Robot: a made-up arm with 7 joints.
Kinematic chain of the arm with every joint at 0, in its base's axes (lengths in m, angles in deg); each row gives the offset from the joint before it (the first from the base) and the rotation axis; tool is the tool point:
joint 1: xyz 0 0 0 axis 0 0.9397 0.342
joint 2: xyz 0 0 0 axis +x
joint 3: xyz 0 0 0 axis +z
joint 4: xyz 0.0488 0 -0.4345 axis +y
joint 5: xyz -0.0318 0 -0.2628 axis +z
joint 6: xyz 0 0 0 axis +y
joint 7: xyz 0 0 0 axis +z
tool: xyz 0 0 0
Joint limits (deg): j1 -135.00..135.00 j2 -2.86..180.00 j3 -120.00..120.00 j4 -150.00..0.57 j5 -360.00..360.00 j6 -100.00..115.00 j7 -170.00..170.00
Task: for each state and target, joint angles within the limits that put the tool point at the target. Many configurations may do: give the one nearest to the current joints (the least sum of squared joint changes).
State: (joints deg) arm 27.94 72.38 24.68 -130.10 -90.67 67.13 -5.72
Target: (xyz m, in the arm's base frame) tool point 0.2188 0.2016 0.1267
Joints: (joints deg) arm 20.61 110.90 32.71 -145.90 -90.67 67.13 -5.72
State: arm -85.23 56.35 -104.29 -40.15 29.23 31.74 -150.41
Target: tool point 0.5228 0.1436 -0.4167
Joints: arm -55.51 34.91 -110.21 -40.27 29.23 31.74 -150.41
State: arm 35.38 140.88 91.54 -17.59 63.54 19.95 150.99
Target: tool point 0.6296 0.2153 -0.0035
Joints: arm 90.92 162.40 73.49 -51.67 63.54 19.95 150.99
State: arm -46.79 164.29 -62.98 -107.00 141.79 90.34 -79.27
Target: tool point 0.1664 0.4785 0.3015
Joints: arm -35.47 134.04 -47.59 -81.42 141.79 90.34 -79.27
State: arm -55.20 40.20 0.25 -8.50 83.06 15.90 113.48
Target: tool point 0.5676 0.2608 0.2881
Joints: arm -90.01 50.48 2.58 -37.02 83.06 15.90 113.48
